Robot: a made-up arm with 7 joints.
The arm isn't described. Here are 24 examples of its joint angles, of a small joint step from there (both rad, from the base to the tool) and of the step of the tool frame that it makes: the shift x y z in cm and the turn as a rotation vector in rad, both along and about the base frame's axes.
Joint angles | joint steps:
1: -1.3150 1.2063 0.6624 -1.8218 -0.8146 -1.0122 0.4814 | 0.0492 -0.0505 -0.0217 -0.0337 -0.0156 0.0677 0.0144
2: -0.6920 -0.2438 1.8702 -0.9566 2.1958 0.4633 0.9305 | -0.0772 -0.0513 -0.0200 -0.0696 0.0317 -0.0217 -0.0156
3: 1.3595 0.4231 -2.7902 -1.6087 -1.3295 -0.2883 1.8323 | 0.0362 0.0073 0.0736 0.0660 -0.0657 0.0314 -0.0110
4: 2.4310 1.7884 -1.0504 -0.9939 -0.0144 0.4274 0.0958 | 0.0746 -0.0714 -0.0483 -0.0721 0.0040 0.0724 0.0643
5: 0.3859 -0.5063 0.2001 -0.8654 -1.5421 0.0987 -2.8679 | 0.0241 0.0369 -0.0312 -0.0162 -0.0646 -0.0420 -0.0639
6: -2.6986 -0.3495 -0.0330 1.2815 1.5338 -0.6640 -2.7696 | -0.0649 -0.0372 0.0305 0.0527 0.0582 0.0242 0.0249
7: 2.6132 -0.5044 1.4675 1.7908 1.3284 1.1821 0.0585 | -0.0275 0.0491 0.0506 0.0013 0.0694 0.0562 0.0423
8: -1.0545 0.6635 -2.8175 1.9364 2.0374 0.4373 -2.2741 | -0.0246 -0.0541 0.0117 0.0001 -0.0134 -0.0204 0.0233
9: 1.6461 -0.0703 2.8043 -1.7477 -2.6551 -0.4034 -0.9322 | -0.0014 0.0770 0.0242 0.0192 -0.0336 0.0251 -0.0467
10: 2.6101 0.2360 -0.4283 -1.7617 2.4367 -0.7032 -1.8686 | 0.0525 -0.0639 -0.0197 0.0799 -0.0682 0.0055 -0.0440
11: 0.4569 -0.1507 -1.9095 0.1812 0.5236 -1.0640 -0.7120 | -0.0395 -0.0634 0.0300 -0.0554 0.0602 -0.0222 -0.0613
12: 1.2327 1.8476 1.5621 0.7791 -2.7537 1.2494 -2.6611 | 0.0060 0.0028 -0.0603 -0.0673 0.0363 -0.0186 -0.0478
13: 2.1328 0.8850 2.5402 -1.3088 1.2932 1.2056 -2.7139 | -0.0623 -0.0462 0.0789 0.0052 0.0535 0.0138 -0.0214
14: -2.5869 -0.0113 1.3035 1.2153 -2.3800 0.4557 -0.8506 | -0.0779 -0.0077 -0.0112 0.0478 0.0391 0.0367 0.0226
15: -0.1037 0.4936 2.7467 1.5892 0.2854 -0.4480 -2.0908 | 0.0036 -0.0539 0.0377 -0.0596 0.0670 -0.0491 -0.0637
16: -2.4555 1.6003 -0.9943 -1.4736 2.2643 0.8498 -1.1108 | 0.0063 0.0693 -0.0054 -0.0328 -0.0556 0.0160 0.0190
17: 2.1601 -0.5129 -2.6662 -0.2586 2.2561 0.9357 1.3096 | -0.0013 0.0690 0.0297 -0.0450 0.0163 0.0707 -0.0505
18: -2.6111 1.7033 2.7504 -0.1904 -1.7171 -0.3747 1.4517 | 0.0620 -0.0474 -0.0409 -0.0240 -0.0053 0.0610 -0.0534
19: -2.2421 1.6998 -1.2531 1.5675 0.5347 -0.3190 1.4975 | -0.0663 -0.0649 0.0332 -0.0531 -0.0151 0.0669 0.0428
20: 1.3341 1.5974 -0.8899 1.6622 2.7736 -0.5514 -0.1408 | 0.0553 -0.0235 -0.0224 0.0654 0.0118 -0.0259 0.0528
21: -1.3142 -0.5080 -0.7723 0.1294 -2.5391 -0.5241 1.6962 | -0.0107 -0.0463 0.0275 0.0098 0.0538 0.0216 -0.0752
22: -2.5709 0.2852 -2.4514 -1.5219 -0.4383 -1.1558 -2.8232 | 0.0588 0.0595 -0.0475 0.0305 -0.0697 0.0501 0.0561
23: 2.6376 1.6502 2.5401 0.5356 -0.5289 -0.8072 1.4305 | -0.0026 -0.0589 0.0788 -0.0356 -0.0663 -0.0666 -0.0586
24: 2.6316 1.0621 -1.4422 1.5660 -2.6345 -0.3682 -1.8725 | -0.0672 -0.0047 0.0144 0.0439 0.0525 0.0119 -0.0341
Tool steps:
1: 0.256 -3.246 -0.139 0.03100 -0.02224 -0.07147
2: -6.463 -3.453 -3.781 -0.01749 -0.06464 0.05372
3: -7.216 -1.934 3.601 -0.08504 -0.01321 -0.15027
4: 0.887 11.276 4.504 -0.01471 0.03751 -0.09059
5: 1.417 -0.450 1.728 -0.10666 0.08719 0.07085
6: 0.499 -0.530 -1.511 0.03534 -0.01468 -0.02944
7: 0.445 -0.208 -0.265 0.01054 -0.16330 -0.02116
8: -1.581 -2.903 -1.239 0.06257 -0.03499 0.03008
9: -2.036 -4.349 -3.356 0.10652 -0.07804 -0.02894
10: 3.882 0.828 0.888 0.09967 0.08049 0.00304
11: -6.319 -0.449 -1.639 0.01941 -0.12736 -0.00011
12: 2.595 -0.155 -2.141 0.06309 -0.05733 0.00782
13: 1.852 -0.045 0.818 -0.01079 0.10657 0.05055
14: -4.524 1.825 -2.271 -0.02503 -0.05010 0.08726
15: -2.079 1.478 2.140 -0.02460 0.03806 0.01253
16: 0.878 -0.049 -3.716 -0.03430 0.00548 -0.01216
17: -6.811 -7.156 1.137 0.13527 -0.13556 0.00928
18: 1.376 5.871 3.930 -0.08067 0.01963 -0.11245
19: -2.418 -1.497 0.879 0.11742 -0.00131 0.08053
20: -2.372 0.370 2.287 -0.00048 -0.06764 0.03818
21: -0.179 -4.346 -1.683 0.06265 0.02341 0.01208
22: -1.139 2.294 -2.079 0.02723 0.03601 0.01835
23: 2.152 -2.995 4.341 -0.01089 -0.01915 0.10620
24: 5.558 0.305 -1.826 0.01522 0.03429 0.08441
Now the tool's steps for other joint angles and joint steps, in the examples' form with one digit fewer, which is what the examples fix.
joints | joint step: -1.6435 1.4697 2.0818 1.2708 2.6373 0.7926 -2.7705 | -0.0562 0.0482 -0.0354 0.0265 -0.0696 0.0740 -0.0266
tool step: -3.82 2.20 -4.05 0.0053 0.0340 0.1431
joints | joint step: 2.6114 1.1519 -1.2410 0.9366 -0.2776 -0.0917 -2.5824 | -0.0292 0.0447 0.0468 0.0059 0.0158 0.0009 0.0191
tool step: 0.96 -1.56 -5.67 0.0706 0.0175 0.0177
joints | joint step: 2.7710 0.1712 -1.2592 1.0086 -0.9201 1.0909 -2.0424 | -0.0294 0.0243 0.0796 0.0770 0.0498 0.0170 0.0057
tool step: -3.10 -2.69 -5.55 0.1049 0.0396 -0.0429
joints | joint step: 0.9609 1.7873 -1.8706 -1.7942 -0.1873 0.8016 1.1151 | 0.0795 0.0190 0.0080 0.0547 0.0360 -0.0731 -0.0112
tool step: -4.66 0.53 -1.23 0.0468 0.0126 -0.0916
